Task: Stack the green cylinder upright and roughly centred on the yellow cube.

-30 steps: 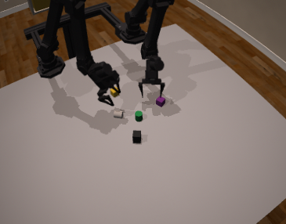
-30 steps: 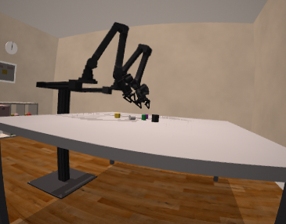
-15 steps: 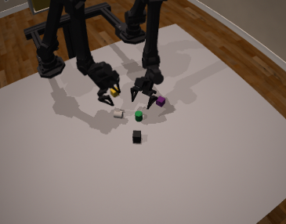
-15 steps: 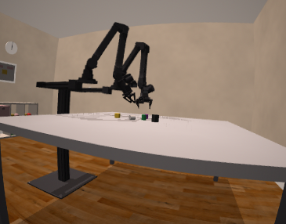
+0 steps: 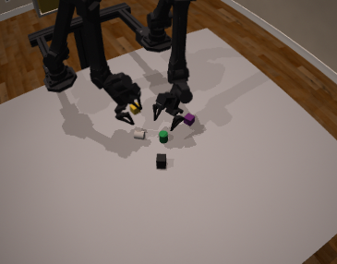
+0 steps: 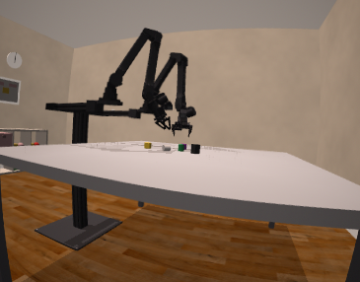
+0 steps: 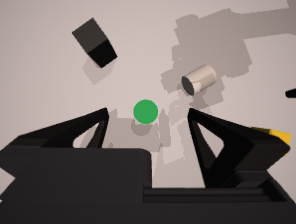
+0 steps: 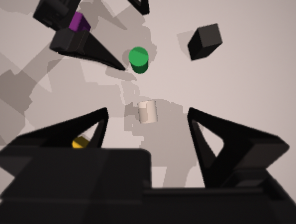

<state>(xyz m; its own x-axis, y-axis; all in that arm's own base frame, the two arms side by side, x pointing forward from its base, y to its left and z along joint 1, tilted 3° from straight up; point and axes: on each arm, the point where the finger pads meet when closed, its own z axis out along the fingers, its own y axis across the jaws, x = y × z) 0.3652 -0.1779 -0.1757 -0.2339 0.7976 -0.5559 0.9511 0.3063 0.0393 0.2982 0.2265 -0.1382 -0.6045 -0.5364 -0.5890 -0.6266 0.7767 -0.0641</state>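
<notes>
Now: left hand 8 cm above the green cylinder. Round my left hand: black cube (12 cm ahead, 9 cm to the right, 8 cm below); purple cube (2 cm behind, 16 cm to the left, 8 cm below); white cylinder (7 cm behind, 9 cm to the right, 8 cm below).
</notes>
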